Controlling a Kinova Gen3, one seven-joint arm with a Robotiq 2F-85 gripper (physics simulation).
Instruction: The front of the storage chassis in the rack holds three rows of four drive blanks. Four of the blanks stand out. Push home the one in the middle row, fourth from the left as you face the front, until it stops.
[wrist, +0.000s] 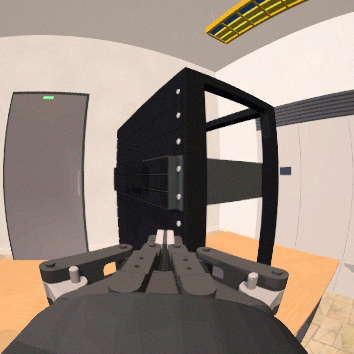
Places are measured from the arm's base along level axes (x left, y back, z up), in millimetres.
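Where they show: gripper, between the fingertips: (164, 239).
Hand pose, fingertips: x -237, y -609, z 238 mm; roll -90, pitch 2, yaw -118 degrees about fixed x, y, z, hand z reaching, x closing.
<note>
Each offset is from my fingertips to the top centre of the thing. "*": to the spot under its first point. Level surfaces: height alone.
The black rack (195, 150) stands ahead in the wrist view, seen steeply from its right side. The storage chassis {* dy -81, dx +119, dz +46 mm} (175, 182) sits at mid height, its front strongly foreshortened. The right-hand blanks {dy -126, dx +178, dz +60 mm} (156, 182) show as three dark stacked rows beside the chassis's right ear. How far each blank stands out, including the fourth in the middle row, cannot be told at this angle. A dark part {* dy -30, dx +340, dz +47 mm} (116, 179) juts past the rack's far left edge at chassis height. My gripper (164, 239) is shut and empty, its light fingertips below the chassis in the view. Whether it touches the rack cannot be told.
The rack's open side frame {* dy -336, dx +96, dz +21 mm} (269, 190) is at the right, with the chassis's side wall (234, 181) showing through it. The wooden table {dz -365 mm} (305, 265) lies below. A grey door (47, 175) is at the left. A yellow overhead grid (250, 19) hangs above.
</note>
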